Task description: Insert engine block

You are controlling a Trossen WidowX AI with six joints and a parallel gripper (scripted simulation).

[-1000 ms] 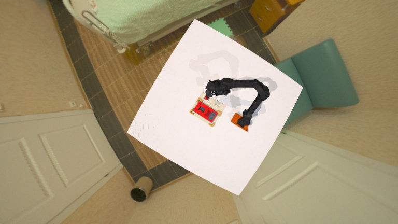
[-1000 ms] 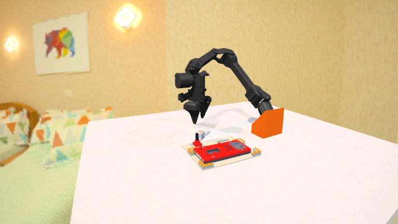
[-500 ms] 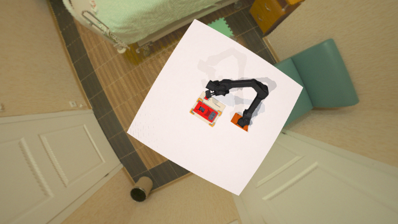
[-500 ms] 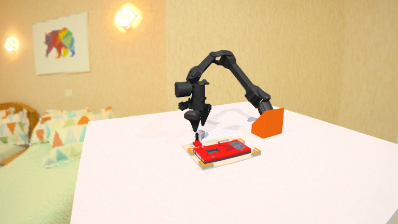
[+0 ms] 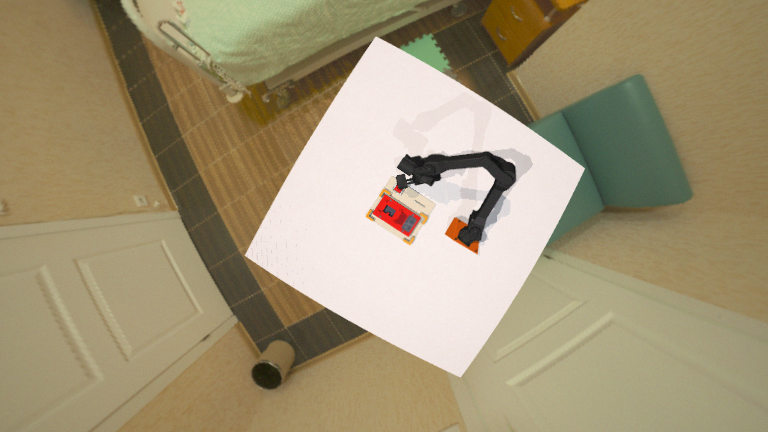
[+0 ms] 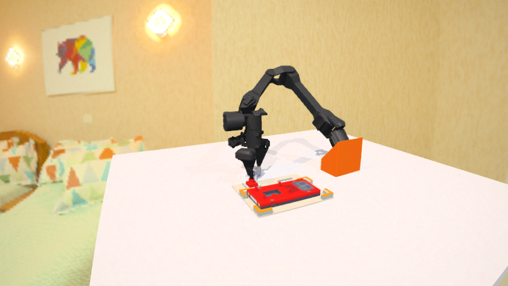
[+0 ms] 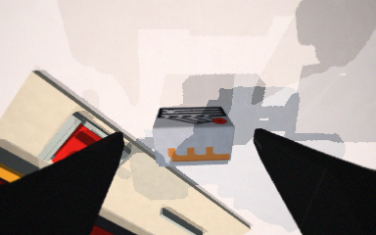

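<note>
The grey engine block lies 1 cm below my gripper tip and 1 cm behind it.
</note>
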